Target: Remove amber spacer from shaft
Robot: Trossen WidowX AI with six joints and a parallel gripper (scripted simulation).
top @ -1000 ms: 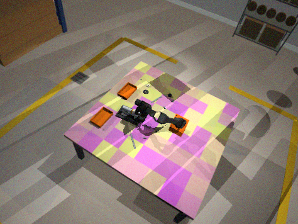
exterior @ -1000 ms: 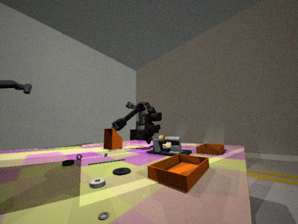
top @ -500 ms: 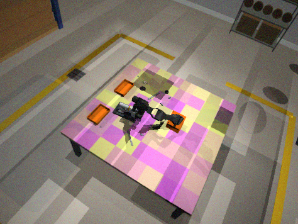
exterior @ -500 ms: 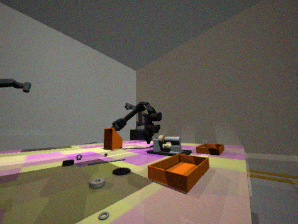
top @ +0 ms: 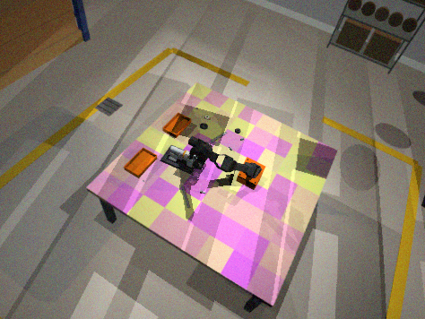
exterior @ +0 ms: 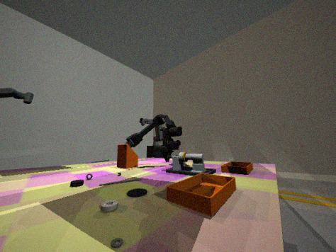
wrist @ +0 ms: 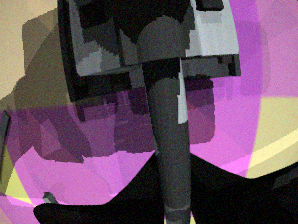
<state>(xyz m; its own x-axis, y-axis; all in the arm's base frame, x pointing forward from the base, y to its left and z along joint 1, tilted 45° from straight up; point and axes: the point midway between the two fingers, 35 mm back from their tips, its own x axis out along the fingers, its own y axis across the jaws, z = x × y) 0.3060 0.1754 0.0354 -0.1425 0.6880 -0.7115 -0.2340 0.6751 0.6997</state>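
The grey shaft is 6 cm ahead of my gripper tip, 3 cm above it and 2 cm to the left of it. From my gripper tip the other things lie so: black disc 32 cm to the right, 23 cm ahead, 4 cm below; amber spacer 12 cm ahead, 3 cm to the left, 3 cm above.
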